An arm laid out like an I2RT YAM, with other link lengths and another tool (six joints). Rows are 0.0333 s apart.
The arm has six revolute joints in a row. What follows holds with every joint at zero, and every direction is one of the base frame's. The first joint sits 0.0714 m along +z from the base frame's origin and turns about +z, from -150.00 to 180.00 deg. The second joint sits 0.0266 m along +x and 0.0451 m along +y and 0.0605 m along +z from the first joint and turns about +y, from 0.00 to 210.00 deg. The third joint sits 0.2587 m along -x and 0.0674 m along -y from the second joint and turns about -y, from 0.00 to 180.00 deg. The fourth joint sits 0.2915 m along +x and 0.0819 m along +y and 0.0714 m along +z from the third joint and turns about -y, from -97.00 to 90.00 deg. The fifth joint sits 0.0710 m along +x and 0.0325 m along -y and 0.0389 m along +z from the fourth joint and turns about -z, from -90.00 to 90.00 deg. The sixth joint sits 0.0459 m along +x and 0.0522 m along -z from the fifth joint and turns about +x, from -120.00 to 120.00 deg. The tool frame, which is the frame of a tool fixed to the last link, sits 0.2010 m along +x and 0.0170 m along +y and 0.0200 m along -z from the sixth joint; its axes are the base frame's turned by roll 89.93, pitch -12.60 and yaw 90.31 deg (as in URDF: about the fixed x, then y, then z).
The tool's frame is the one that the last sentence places.
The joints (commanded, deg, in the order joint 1, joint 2, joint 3, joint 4, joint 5, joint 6), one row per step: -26.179 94.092 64.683 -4.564 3.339 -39.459; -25.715 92.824 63.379 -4.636 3.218 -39.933; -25.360 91.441 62.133 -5.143 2.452 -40.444; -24.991 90.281 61.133 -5.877 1.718 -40.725; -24.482 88.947 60.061 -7.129 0.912 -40.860; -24.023 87.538 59.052 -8.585 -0.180 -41.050; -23.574 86.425 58.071 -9.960 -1.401 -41.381; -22.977 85.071 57.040 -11.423 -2.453 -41.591; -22.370 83.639 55.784 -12.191 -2.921 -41.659; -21.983 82.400 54.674 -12.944 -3.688 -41.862; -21.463 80.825 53.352 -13.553 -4.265 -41.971; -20.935 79.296 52.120 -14.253 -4.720 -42.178; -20.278 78.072 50.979 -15.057 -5.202 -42.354; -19.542 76.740 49.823 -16.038 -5.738 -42.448; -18.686 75.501 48.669 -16.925 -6.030 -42.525
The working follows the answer.
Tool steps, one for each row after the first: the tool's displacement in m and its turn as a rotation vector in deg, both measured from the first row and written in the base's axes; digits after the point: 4 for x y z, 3 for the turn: -0.0035 0.0072 -0.0003 -0.233 0.263 0.829; -0.0073 0.0163 -0.0010 -0.054 0.612 2.106; -0.0110 0.0253 -0.0026 0.366 1.053 3.240; -0.0162 0.0369 -0.0054 1.117 1.788 4.488; -0.0217 0.0492 -0.0079 2.012 2.527 5.944; -0.0271 0.0617 -0.0124 2.968 3.443 7.566; -0.0330 0.0750 -0.0155 3.881 4.268 9.119; -0.0386 0.0853 -0.0175 4.334 4.714 10.131; -0.0438 0.0946 -0.0197 4.875 5.145 11.240; -0.0494 0.1042 -0.0207 5.253 5.365 12.276; -0.0551 0.1133 -0.0218 5.514 5.690 13.280; -0.0609 0.1234 -0.0250 5.954 6.289 14.406; -0.0674 0.1346 -0.0282 6.517 6.930 15.597; -0.0738 0.1454 -0.0318 6.942 7.641 16.702
Tool pose at each row, in the base's axes (x y z in m, rotation vector in deg; rounded; the steps above come from the unrounded poses): 0.5220 -0.2420 0.0988 89.132 87.658 17.850; 0.5186 -0.2348 0.0985 88.449 88.526 17.938; 0.5148 -0.2257 0.0978 87.784 89.848 18.550; 0.5111 -0.2167 0.0962 87.433 91.139 19.211; 0.5059 -0.2051 0.0934 87.350 92.773 19.992; 0.5004 -0.1929 0.0909 87.207 94.587 21.012; 0.4950 -0.1803 0.0864 87.026 96.679 22.051; 0.4890 -0.1670 0.0833 86.809 98.639 23.090; 0.4835 -0.1567 0.0813 86.514 99.832 23.719; 0.4782 -0.1474 0.0790 86.194 101.095 24.491; 0.4727 -0.1378 0.0781 85.723 102.117 25.243; 0.4669 -0.1287 0.0770 85.216 103.188 25.800; 0.4611 -0.1186 0.0738 84.831 104.585 26.376; 0.4547 -0.1074 0.0706 84.489 106.077 27.065; 0.4482 -0.0966 0.0670 84.124 107.547 27.535

